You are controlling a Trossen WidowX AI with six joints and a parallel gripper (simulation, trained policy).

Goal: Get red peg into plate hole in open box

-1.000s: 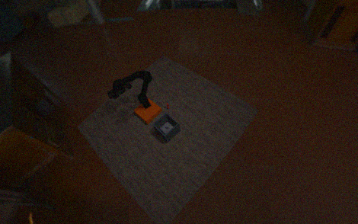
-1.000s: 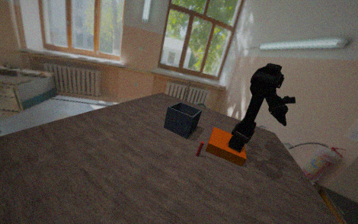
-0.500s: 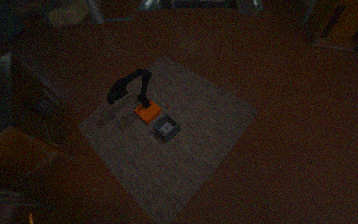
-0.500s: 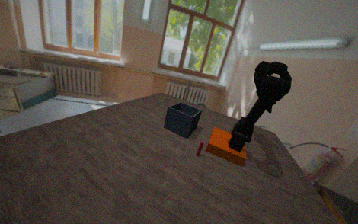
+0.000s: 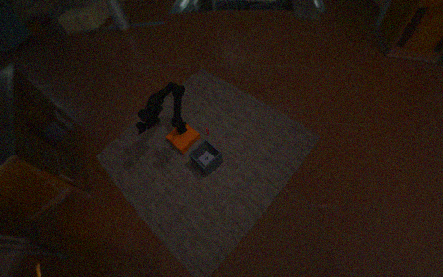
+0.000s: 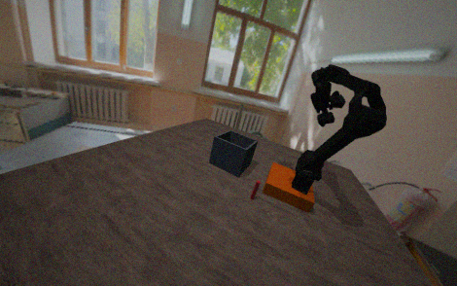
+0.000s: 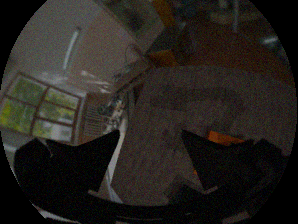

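My gripper tip is now 39 cm to the right of the red peg, 28 cm above it and 11 cm short of it. From my gripper tip the other things lie so: pale plate: 30 cm ahead, 27 cm below, 25 cm to the left.
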